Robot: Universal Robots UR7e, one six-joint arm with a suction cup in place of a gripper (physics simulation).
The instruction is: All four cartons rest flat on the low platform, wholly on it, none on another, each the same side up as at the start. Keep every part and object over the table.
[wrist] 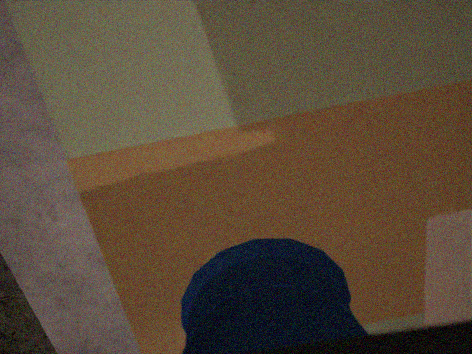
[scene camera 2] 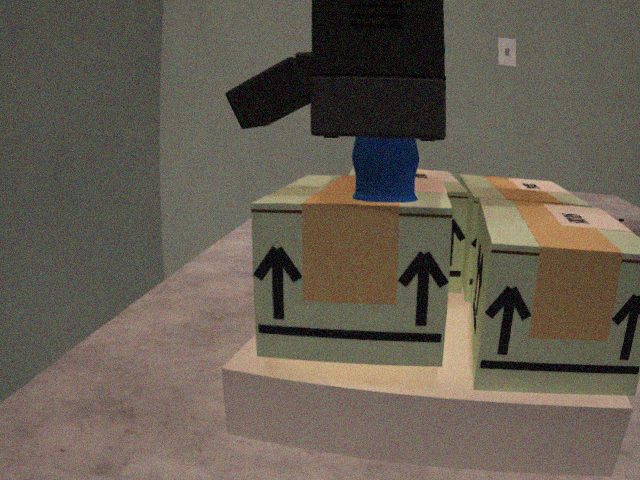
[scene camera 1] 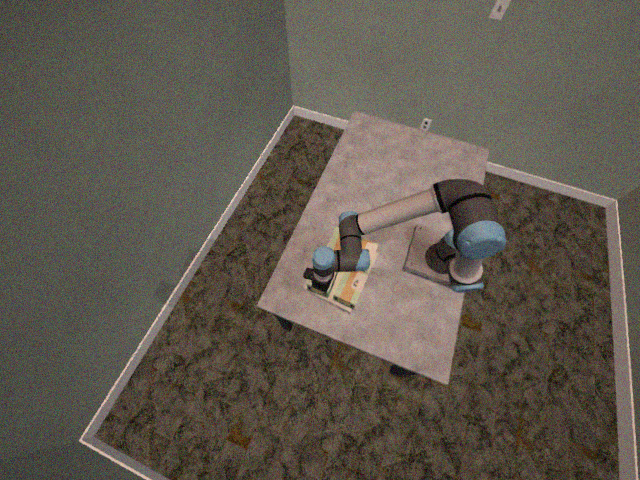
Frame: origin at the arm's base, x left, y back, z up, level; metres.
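Seen in the pictures: hand at its tool point: (wrist: pixel 260 272) (scene camera 2: pixel 384 221); arm's base at its link origin: (scene camera 1: pixel 441 259).
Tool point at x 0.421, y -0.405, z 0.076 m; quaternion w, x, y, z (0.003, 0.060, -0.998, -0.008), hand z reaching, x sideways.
Offsets run from my tool point to a thing's top centre. "*": to the spot under its first point. Level surfaces: height alone.
My suction cup (scene camera 2: pixel 385 173) (wrist: pixel 270 290) is shut on the front-left carton {dx -0.043, dy -0.021, dz +0.014 m} (scene camera 2: pixel 351 268) (wrist: pixel 310 180), a pale green box with orange tape. The carton is upright, arrows up, and its underside appears slightly above the low platform {dx -0.132, dy +0.026, dz -0.088 m} (scene camera 2: pixel 413 426) (scene camera 1: pixel 330 303). The front-right carton {dx -0.065, dy +0.103, dz -0.003 m} (scene camera 2: pixel 573 310) (scene camera 1: pixel 356 281) rests flat on the platform, arrows up. Behind stand the back-left carton {* dx -0.153, dy +0.029, dz -0.015 m} (scene camera 2: pixel 459 206) and the back-right carton {dx -0.216, dy +0.079, dz -0.003 m} (scene camera 2: pixel 516 188), partly hidden; their undersides do not show fully. In the scene camera 1 view, the wrist covers the cup and most of the held carton.
The front-right carton stands close beside the held one across a narrow gap. The back-left carton is close behind it. The table {dz -0.135 m} (scene camera 1: pixel 398 310) (scene camera 2: pixel 129 392) (wrist: pixel 65 260) has its edge near the platform's left side. The arm's base plate (scene camera 1: pixel 421 266) is on the right.
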